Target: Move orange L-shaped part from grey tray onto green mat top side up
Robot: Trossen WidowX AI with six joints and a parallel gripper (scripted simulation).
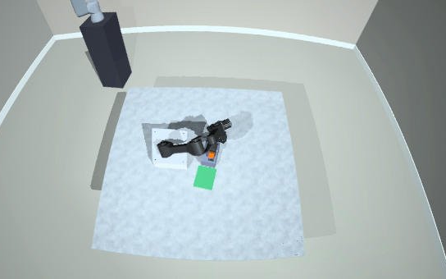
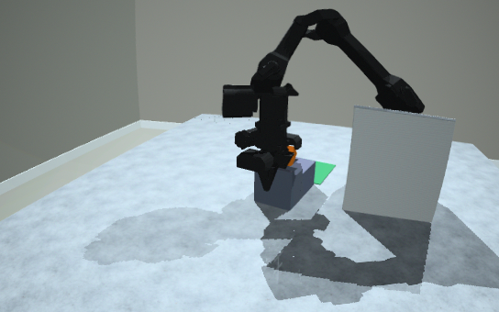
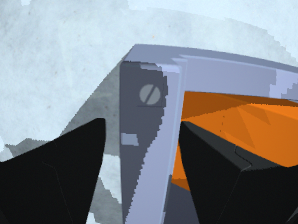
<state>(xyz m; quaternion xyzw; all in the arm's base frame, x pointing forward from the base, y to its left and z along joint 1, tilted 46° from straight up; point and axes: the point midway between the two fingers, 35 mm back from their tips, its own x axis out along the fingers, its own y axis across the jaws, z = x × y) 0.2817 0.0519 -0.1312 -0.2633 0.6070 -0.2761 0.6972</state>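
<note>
Right now my gripper tip is 1 cm past the orange L-shaped part, 6 cm to the left of it and 1 cm below it. Round my gripper tip: green mat 2 cm behind, 22 cm to the right, 6 cm below.
</note>
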